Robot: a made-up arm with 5 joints.
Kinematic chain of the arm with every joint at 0, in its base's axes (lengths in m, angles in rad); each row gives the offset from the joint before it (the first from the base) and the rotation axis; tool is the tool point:
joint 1: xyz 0 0 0.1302 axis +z
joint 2: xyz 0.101 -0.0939 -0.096 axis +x
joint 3: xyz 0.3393 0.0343 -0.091 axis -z
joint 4: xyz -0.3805 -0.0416 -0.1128 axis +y
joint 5: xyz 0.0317 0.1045 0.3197 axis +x
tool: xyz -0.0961 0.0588 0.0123
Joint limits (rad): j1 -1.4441..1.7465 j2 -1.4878..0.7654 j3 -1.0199..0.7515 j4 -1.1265..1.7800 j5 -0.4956..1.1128
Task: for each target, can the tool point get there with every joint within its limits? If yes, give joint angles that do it. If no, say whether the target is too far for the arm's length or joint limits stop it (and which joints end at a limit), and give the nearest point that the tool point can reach.
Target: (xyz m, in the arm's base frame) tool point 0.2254 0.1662 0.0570
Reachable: yes | joints 0.7136 -0.8140 -0.6807 0.9261 0.6931
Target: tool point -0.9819 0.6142 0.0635
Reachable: no: joint limits stop it (at a limit: joint 3, joint 4) | nearest point -0.4486 0.2806 0.0488 | short by 0.629 m
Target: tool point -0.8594 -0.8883 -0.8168
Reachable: no: too far | nearest point -0.3845 -0.3974 -0.3078 | short by 0.852 m
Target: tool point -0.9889 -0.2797 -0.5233
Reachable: no: joint limits stop it (at a limit: joint 3, joint 4, joint 5) | nearest point -0.5633 -0.1593 -0.2592 | short by 0.515 m
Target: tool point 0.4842 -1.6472 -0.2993
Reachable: no: too far | nearest point 0.1846 -0.6280 -0.0810 | short by 1.084 m
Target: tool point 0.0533 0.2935 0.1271
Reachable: yes | joints -0.1376 0.0212 0.4776 -0.3235 -0.1055
